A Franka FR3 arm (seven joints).
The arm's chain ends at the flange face. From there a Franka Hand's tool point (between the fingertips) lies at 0.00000 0.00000 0.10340 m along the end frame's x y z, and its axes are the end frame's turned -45 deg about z.
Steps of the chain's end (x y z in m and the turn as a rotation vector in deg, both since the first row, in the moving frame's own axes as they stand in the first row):
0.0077, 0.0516, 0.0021, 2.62, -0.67, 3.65
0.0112, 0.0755, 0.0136, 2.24, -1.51, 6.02
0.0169, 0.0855, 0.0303, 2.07, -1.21, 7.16
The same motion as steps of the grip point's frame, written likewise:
-0.0284, 0.0378, 0.0020, 2.33, 1.38, 3.65
-0.0443, 0.0566, 0.0135, 2.65, 0.52, 6.02
-0.0472, 0.0683, 0.0302, 2.32, 0.61, 7.16

